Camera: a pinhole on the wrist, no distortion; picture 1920 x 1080 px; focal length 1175.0 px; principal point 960.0 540.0 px. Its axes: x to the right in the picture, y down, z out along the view. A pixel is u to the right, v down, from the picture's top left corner.
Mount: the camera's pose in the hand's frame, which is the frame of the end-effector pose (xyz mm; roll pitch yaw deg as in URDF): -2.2 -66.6 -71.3 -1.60 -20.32 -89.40
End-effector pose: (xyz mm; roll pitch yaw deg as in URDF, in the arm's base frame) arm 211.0 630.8 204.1 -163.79 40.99 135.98
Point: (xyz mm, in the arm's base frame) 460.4 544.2 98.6
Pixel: 490.0 128.0
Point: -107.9 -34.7 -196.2
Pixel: outside the picture
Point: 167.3 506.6 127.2
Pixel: 1553.0 580.8
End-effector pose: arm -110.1 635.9 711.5 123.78 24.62 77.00
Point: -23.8 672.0 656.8
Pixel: 765.9 1023.5
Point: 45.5 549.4 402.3
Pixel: 1734.9 812.3
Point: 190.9 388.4 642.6
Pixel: 988.3 185.5
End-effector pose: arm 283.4 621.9 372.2 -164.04 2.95 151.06
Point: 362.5 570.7 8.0
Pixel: 950.0 323.2
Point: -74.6 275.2 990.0
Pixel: behind the camera
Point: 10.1 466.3 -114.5
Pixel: 1532.6 913.7
